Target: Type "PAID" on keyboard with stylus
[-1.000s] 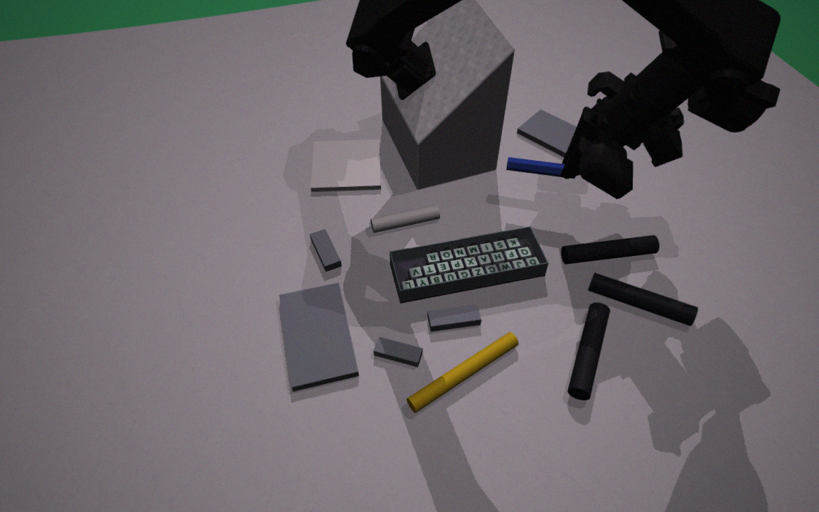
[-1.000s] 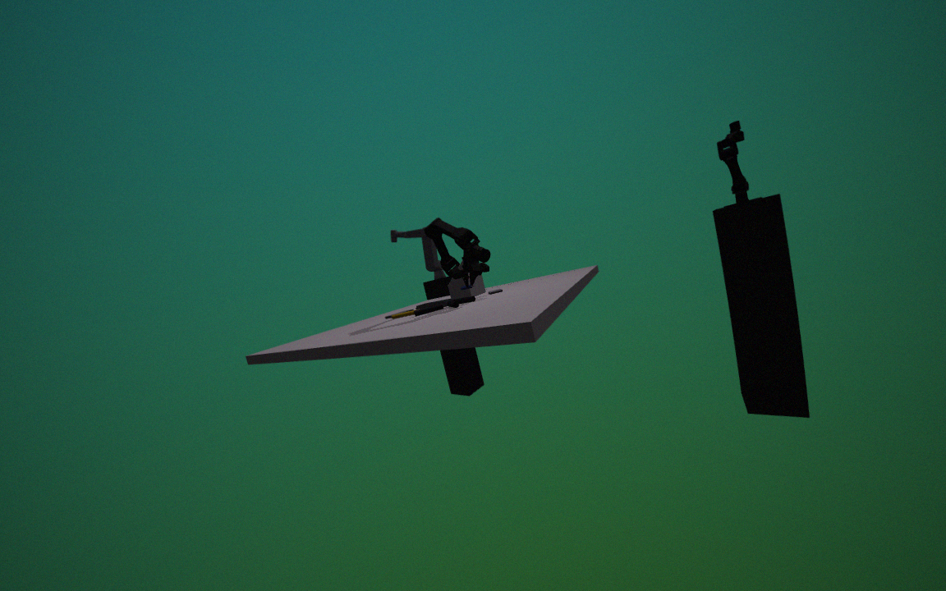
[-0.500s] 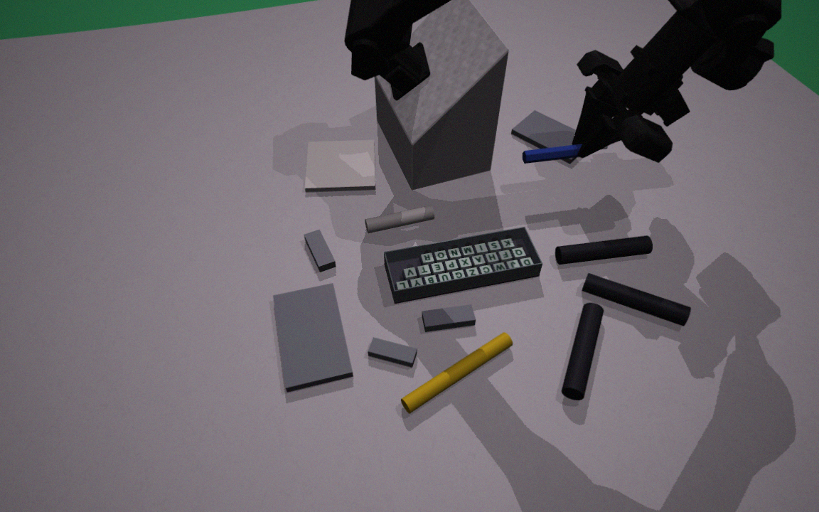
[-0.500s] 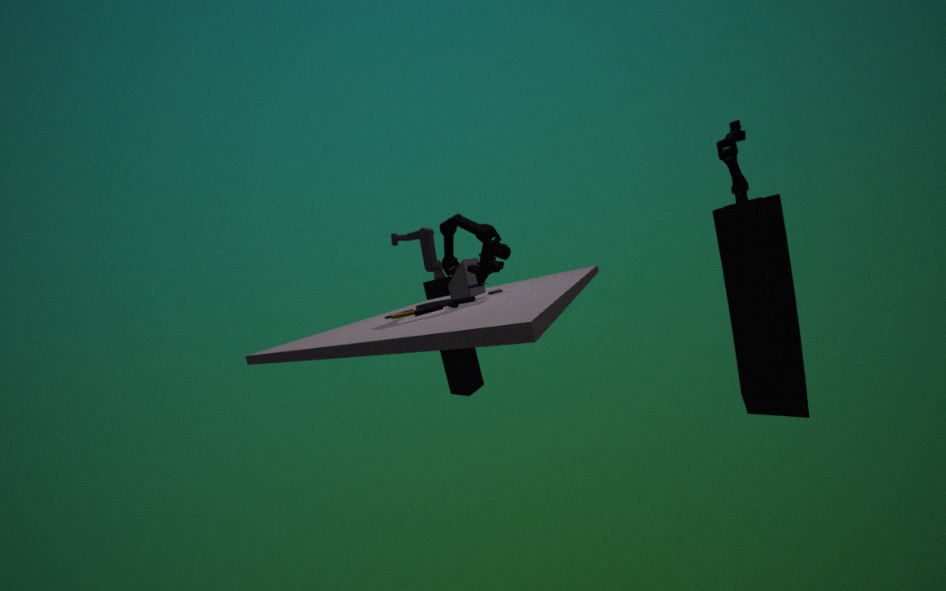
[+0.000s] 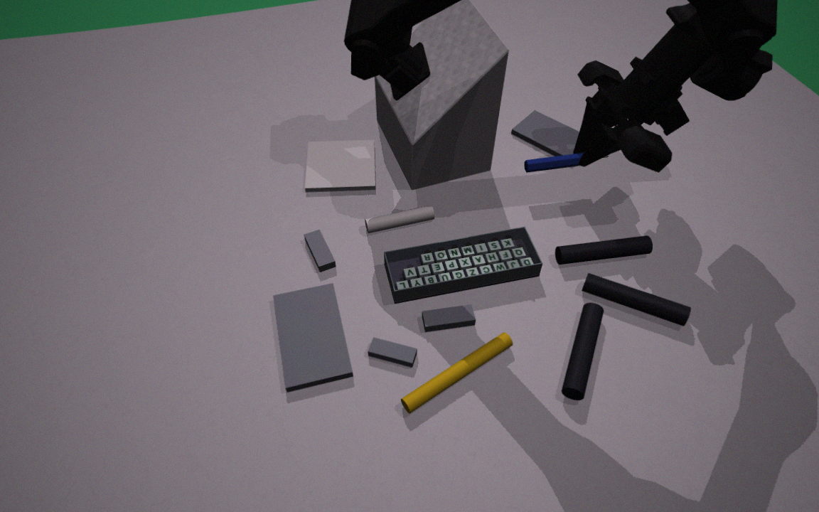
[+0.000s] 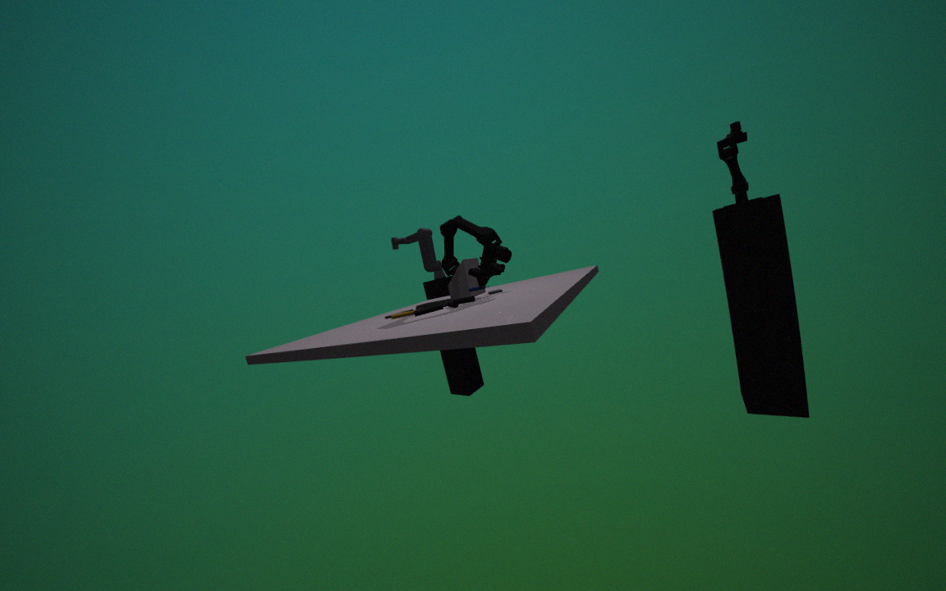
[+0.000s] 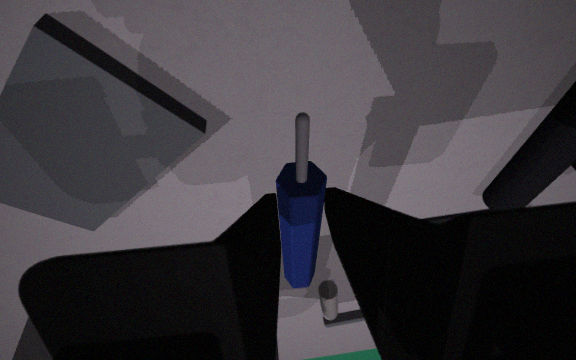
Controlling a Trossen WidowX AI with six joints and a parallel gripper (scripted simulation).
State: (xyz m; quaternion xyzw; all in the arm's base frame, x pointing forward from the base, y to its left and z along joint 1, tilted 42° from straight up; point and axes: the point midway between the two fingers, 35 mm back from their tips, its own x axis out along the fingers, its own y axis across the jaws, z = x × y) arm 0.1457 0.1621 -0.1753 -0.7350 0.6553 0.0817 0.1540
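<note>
The stylus lies right at my gripper tip. The rest, counted from my gripper tip: yellow cylinder: 280 mm ahead, 240 mm to the right, 30 mm below; grey slab: 100 mm behind, 40 mm below; pale cylinder: 40 mm ahead, 260 mm to the right, 30 mm below.
</note>
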